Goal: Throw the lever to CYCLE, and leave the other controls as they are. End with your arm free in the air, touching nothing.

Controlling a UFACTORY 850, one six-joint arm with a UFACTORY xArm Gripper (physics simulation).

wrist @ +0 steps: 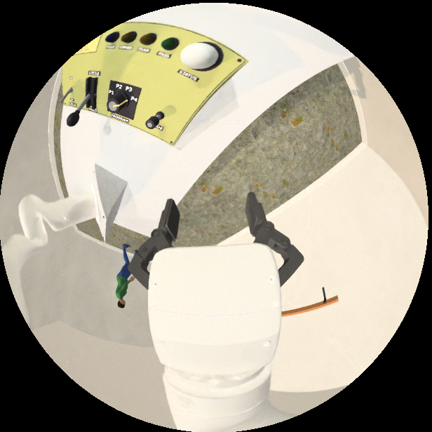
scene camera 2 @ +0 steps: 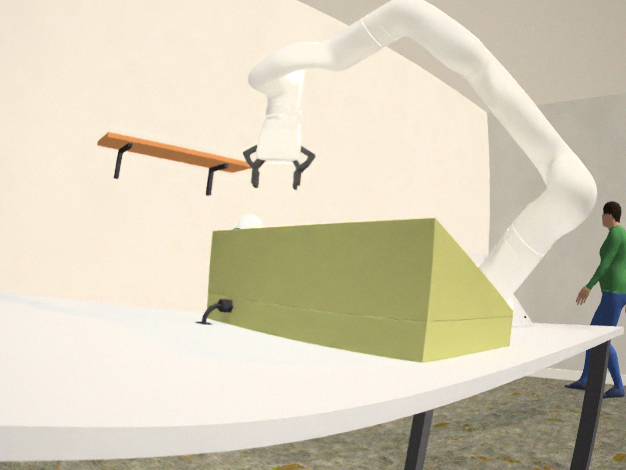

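Observation:
The lever [wrist: 81,109] shows in the wrist view at the left of the sloping panel, a dark handle with a round black knob, in a slot marked CYCLE at its top end; the label at the lower end is hard to read. The handle leans out over the lower part of the slot. The yellow-green console [scene camera 2: 323,283] [wrist: 155,75] stands on the table; its back faces scene camera 2 and hides the lever there. My gripper [scene camera 2: 276,187] [wrist: 210,202] is open and empty, in the air above the console, clear of the lever.
The panel also bears a program knob [wrist: 116,104], a small black toggle [wrist: 154,120], a small switch [wrist: 66,95], several coloured lamps and a white status dome [wrist: 199,56] [scene camera 2: 249,222]. A black cable [scene camera 2: 212,308] leaves the console's back. An orange shelf [scene camera 2: 171,153] hangs on the wall. A person [scene camera 2: 611,263] stands beyond the table.

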